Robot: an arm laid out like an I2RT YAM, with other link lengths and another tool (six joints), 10 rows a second.
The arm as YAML. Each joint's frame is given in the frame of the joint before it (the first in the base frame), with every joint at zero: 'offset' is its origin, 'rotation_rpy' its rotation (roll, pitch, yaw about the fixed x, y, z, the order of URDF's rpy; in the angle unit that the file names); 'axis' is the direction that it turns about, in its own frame. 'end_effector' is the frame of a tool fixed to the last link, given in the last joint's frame.
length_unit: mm
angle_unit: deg
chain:
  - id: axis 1
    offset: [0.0, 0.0, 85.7]
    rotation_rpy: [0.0, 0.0, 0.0]
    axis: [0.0, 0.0, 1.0]
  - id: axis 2
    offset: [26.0, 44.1, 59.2]
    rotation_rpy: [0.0, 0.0, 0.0]
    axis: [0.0, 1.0, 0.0]
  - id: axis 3
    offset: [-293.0, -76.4, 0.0]
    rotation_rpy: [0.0, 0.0, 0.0]
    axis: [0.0, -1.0, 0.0]
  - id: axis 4
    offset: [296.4, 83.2, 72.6]
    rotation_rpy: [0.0, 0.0, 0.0]
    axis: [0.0, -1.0, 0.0]
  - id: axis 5
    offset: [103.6, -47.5, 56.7]
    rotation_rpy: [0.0, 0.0, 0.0]
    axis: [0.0, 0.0, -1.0]
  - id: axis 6
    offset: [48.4, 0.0, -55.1]
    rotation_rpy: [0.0, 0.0, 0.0]
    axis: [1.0, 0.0, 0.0]
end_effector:
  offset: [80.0, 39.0, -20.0]
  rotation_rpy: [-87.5, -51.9, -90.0]
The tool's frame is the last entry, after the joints.
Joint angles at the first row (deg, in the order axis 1, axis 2, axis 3, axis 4, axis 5, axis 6):
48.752 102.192 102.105 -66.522 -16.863 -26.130
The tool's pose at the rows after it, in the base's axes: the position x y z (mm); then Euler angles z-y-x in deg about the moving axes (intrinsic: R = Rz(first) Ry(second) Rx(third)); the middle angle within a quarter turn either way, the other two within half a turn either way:
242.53 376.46 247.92 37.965 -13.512 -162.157
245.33 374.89 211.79 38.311 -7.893 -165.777
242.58 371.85 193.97 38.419 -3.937 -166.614
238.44 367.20 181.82 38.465 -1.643 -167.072
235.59 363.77 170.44 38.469 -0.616 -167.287
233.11 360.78 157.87 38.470 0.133 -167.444
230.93 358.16 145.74 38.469 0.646 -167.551
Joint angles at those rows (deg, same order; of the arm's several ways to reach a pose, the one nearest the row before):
49.998 107.044 102.104 -68.685 -12.228 -26.129
50.238 111.634 102.105 -70.326 -9.846 -26.108
50.260 114.037 102.037 -71.897 -9.846 -26.108
50.282 114.671 100.530 -72.095 -9.869 -26.108
50.282 114.672 98.322 -70.936 -9.868 -26.108
50.282 114.672 95.896 -69.275 -9.868 -26.108
50.282 114.673 93.560 -67.462 -9.868 -26.108

